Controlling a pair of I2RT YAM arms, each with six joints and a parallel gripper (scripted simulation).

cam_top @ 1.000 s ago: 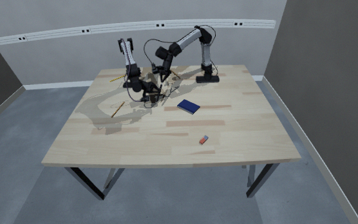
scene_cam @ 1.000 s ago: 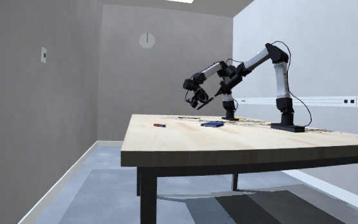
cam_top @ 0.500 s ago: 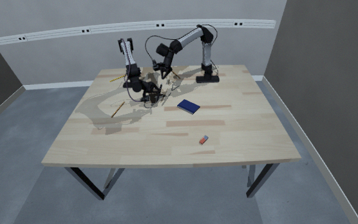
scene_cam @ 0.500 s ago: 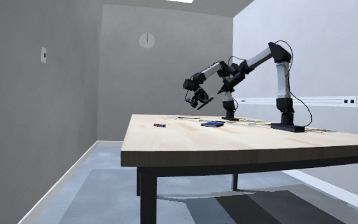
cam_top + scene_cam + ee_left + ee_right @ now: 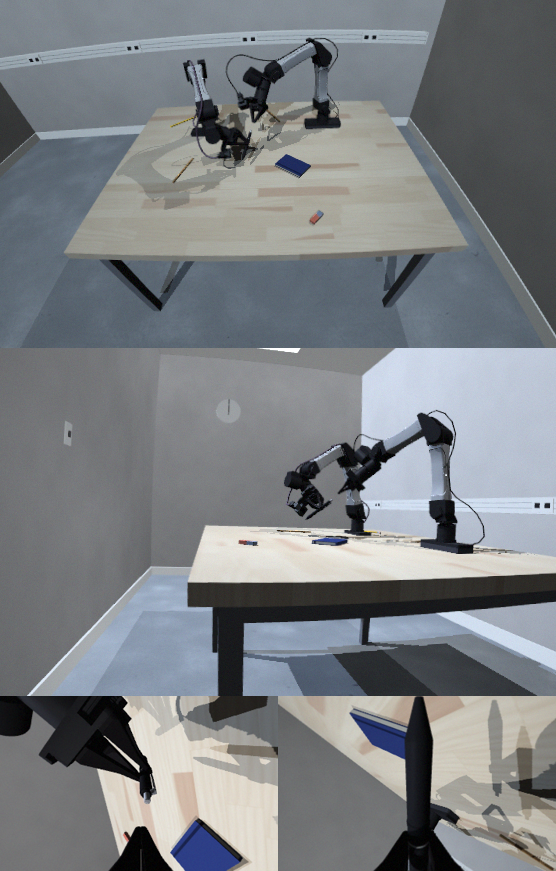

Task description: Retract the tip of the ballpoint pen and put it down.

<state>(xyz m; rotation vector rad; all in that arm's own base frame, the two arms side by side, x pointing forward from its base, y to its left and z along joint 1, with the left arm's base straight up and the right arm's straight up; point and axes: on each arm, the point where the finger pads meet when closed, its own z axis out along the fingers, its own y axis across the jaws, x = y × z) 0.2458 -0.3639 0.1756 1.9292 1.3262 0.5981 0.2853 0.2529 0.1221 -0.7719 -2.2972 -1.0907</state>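
My right hand is 1 cm above the black ballpoint pen. The rest, counted from my right hand: blue eraser (34 cm ahead, 26 cm to the left, 12 cm below); then blue notebook (20 cm to the left, 12 cm below, 4 cm ahead).
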